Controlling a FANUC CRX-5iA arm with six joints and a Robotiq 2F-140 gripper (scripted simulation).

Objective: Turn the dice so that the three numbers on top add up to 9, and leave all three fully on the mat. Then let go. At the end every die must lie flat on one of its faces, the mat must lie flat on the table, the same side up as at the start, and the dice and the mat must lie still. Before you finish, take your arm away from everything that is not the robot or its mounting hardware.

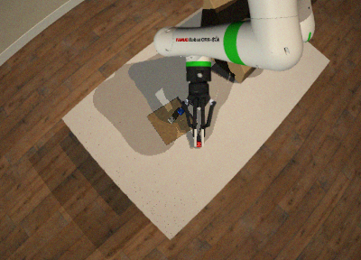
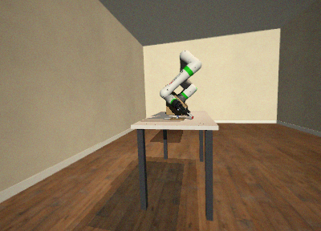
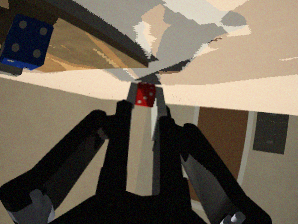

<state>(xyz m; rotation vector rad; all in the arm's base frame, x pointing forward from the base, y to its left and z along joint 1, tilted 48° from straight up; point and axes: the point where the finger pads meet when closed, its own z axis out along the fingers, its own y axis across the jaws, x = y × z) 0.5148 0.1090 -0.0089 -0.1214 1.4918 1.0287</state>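
My gripper is now 2 cm short of the red die, 1 cm to the right of it and 2 cm above it. Also, from my hand: white die (13 cm to the right, 2 cm below); mat (13 cm to the right, 3 cm below); blue die (5 cm behind, 12 cm to the right, 2 cm below).
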